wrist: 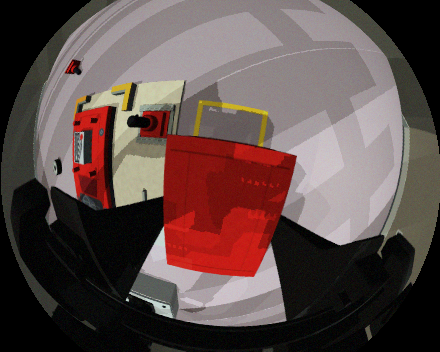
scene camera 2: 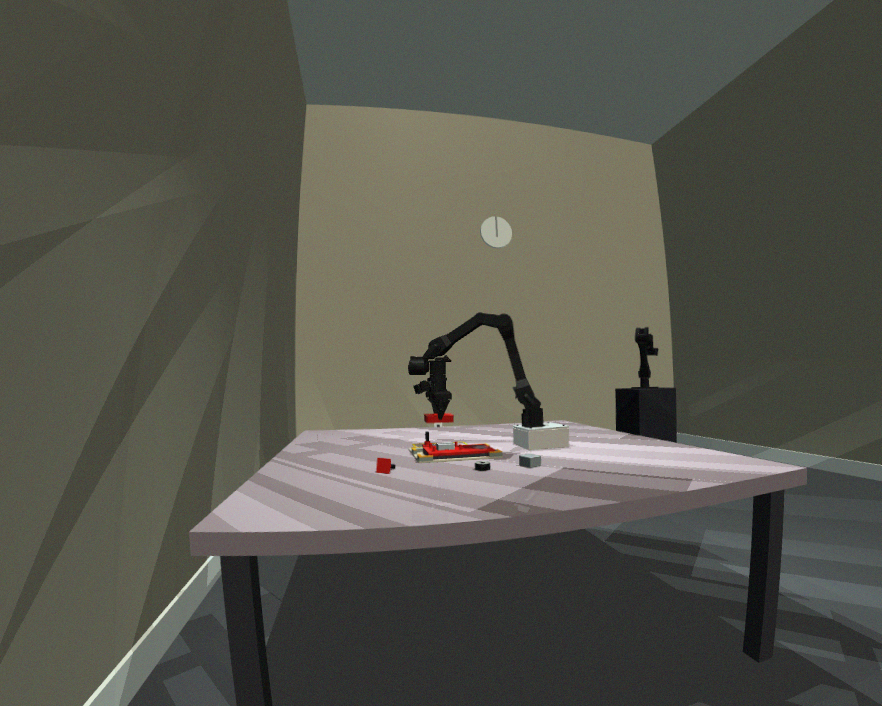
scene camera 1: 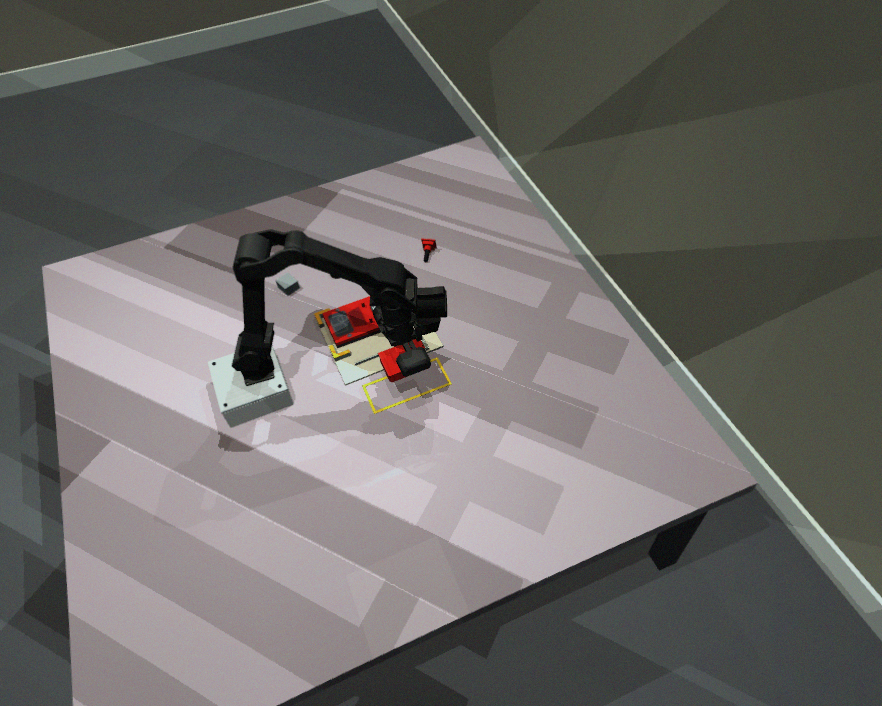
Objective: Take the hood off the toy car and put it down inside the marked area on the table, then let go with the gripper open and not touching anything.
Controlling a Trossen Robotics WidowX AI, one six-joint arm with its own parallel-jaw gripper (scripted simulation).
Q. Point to a red toy car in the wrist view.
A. At 93, 181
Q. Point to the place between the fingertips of the gripper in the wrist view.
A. At 221, 211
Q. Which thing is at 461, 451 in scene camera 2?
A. A red toy car.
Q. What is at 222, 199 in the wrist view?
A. A hood.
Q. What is the gripper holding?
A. A hood.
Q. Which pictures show the gripper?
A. The wrist view, scene camera 2 and scene camera 1: all of them.
